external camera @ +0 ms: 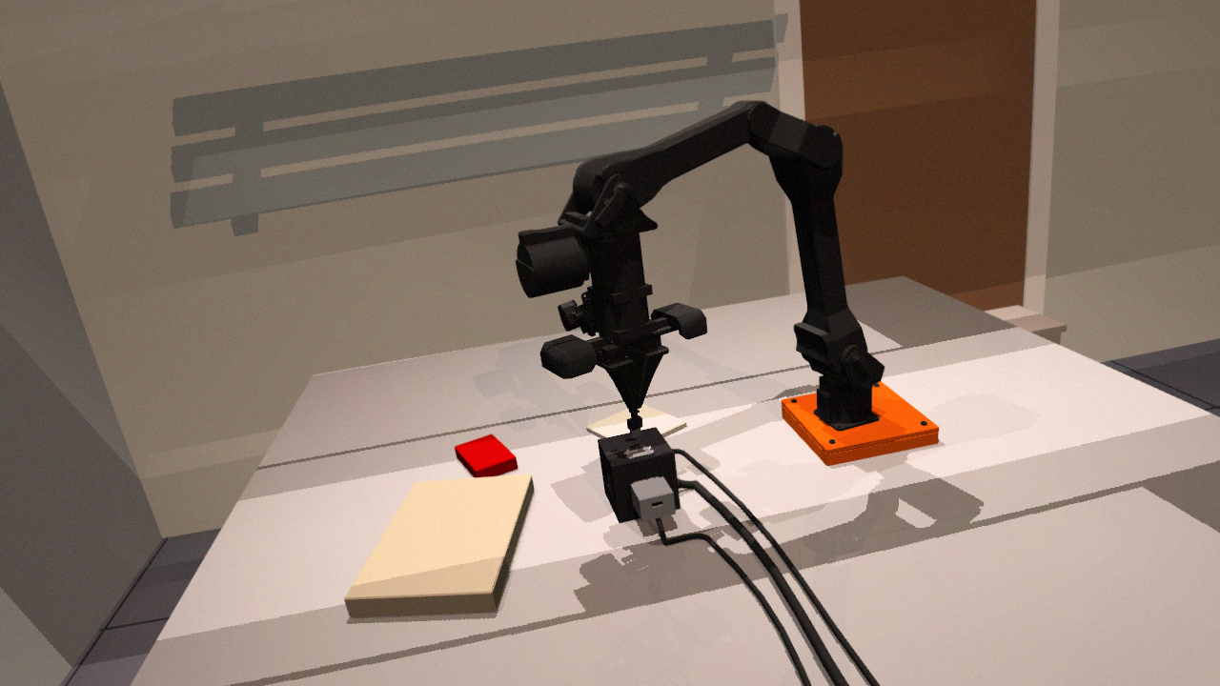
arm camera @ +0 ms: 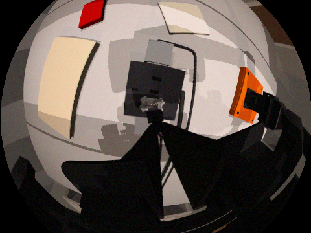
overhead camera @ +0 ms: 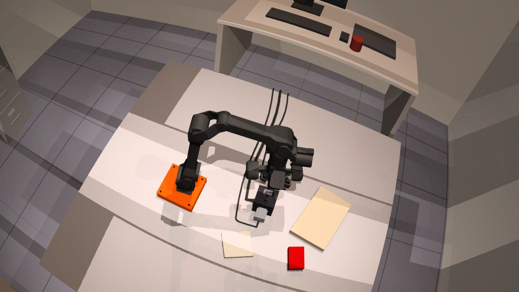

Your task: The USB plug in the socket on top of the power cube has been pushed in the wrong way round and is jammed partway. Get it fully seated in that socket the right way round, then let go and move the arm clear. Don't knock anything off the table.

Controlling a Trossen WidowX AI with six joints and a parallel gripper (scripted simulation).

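Now: the USB plug 2 cm below my gripper tip. Round my gripper tip: tan board 23 cm ahead, 3 cm to the right, 12 cm below; USB socket 1 cm to the right, 7 cm below; white pad 6 cm behind, 22 cm to the right, 13 cm below.
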